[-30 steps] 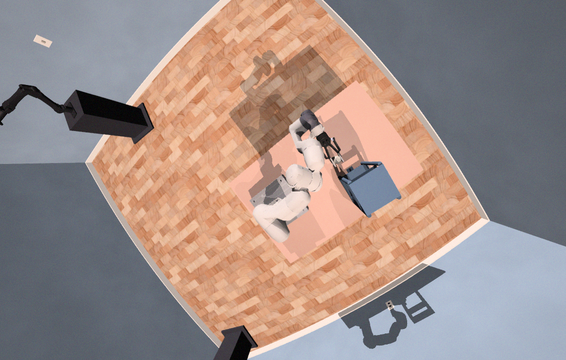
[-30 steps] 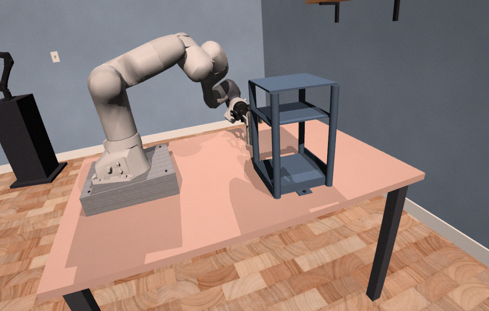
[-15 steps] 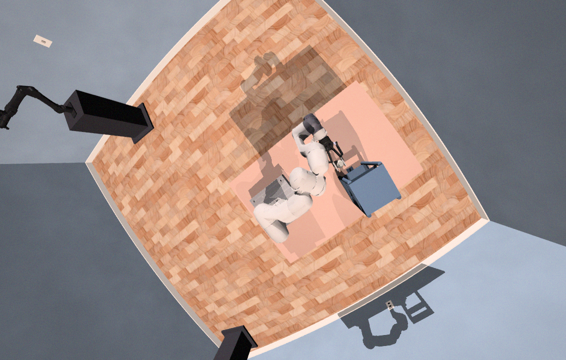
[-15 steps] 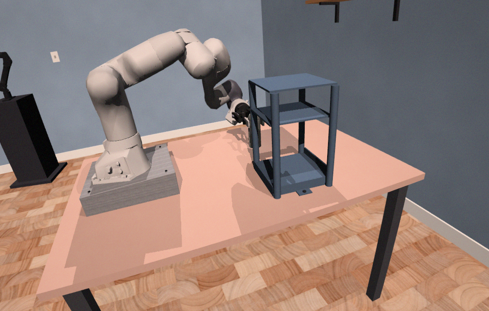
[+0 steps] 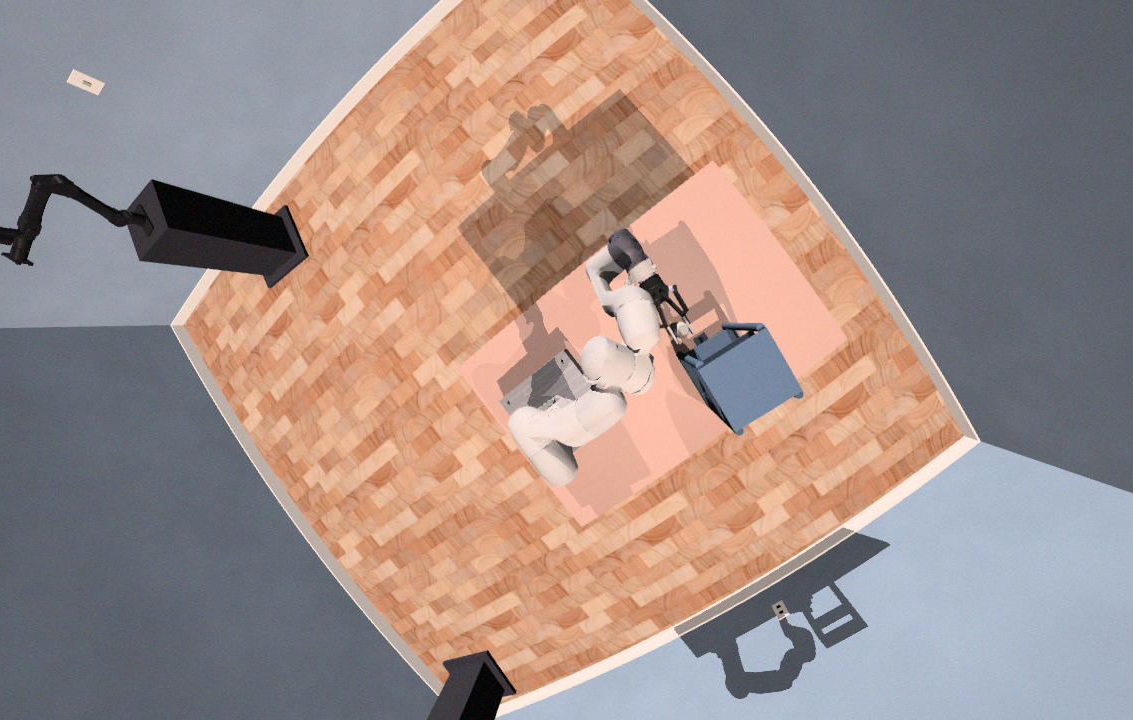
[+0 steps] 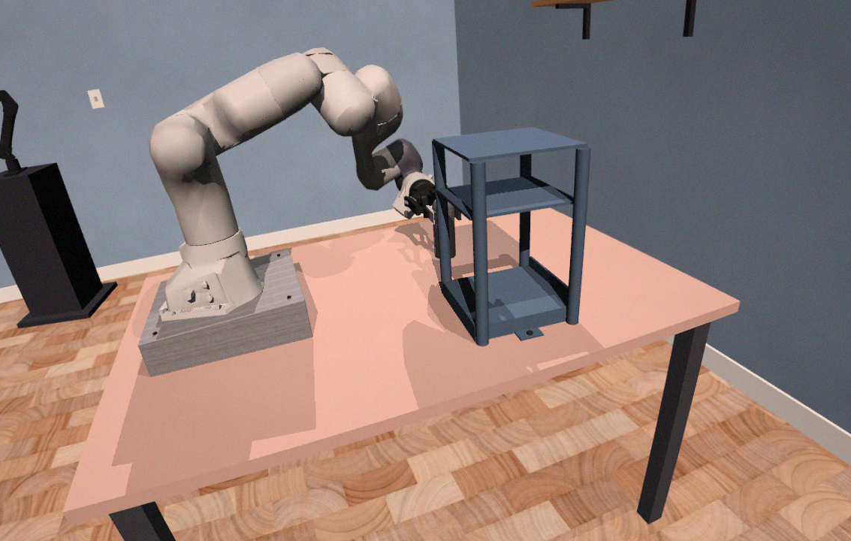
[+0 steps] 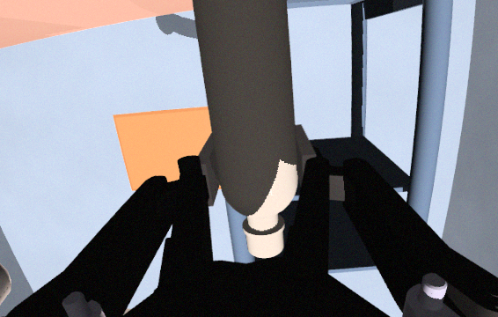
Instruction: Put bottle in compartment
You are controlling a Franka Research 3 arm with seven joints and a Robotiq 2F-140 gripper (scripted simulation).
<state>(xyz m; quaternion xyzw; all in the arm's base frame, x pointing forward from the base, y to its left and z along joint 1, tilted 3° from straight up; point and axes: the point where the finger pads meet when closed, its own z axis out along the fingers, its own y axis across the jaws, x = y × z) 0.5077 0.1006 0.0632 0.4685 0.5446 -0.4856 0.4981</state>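
Now: hand 20 cm to the left of the shelving unit, 9 cm short of it and 2 cm below it. The rest, counted from my hand: bottle: 1 cm above.
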